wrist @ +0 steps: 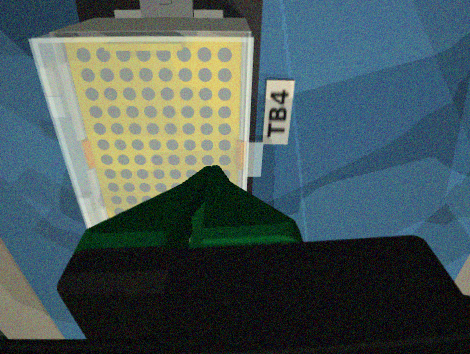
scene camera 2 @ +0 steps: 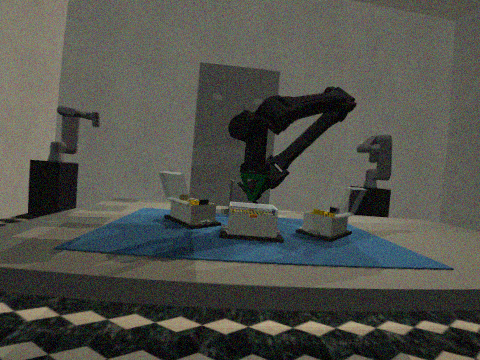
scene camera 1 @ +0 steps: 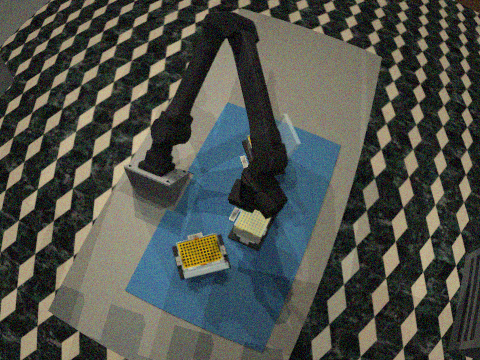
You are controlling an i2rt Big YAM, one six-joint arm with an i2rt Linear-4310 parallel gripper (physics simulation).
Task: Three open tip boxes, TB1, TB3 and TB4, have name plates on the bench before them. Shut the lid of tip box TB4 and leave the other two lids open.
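Seen in the pictures: gripper, fingertip midpoint: (wrist: 213, 178) (scene camera 2: 251, 200) (scene camera 1: 247, 209); arm's base, link origin: (scene camera 2: 246, 195) (scene camera 1: 156, 168).
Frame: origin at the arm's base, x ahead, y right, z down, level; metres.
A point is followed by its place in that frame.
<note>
Tip box TB4 (scene camera 1: 251, 225) {y 0.066, x 0.344, z -0.010 m} (scene camera 2: 252, 223) {y 0.030, x 0.386, z 0.029 m} (wrist: 165, 125) {y 0.051, x 0.335, z -0.009 m} stands in the middle of the three, with its name plate (scene camera 1: 234, 214) {y 0.023, x 0.277, z 0.066 m} (wrist: 278, 112) {y 0.023, x 0.276, z 0.066 m} beside it. Its clear lid (scene camera 2: 245, 205) {y 0.047, x 0.356, z -0.009 m} (wrist: 60, 107) {y 0.062, x 0.378, z -0.010 m} lies flat over the yellow tip rack, down on the box. My gripper (scene camera 2: 255, 200) {y 0.027, x 0.317, z -0.017 m} (wrist: 213, 178) {y 0.027, x 0.317, z -0.017 m} is shut and empty. Its green fingertips point down at the lid top, touching or very close; the exact contact cannot be told. One other box (scene camera 1: 200, 251) (scene camera 2: 194, 212) {y 0.179, x 0.302, z 0.027 m} has its lid (scene camera 2: 173, 186) {y 0.242, x 0.295, z -0.039 m} standing open. The third box (scene camera 2: 325, 224) {y -0.177, x 0.347, z 0.029 m} also has its lid (scene camera 1: 289, 136) {y -0.249, x 0.353, z -0.042 m} (scene camera 2: 356, 200) {y -0.262, x 0.345, z -0.042 m} open.
The boxes stand on a blue mat (scene camera 1: 210, 310) {y 0.336, x 0.326, z 0.068 m} (scene camera 2: 165, 250) {y 0.211, x 0.492, z 0.068 m} on the bench (scene camera 1: 325, 90) {y -0.615, x 0.418, z 0.071 m} (scene camera 2: 425, 240) {y -0.538, x 0.312, z 0.071 m}. The arm's forearm passes over the third box in scene camera 1 and partly hides it. The plates (scene camera 1: 195, 236) {y 0.160, x 0.209, z 0.008 m} (scene camera 1: 244, 161) {y -0.167, x 0.237, z 0.066 m} of the two open boxes are unreadable.
</note>
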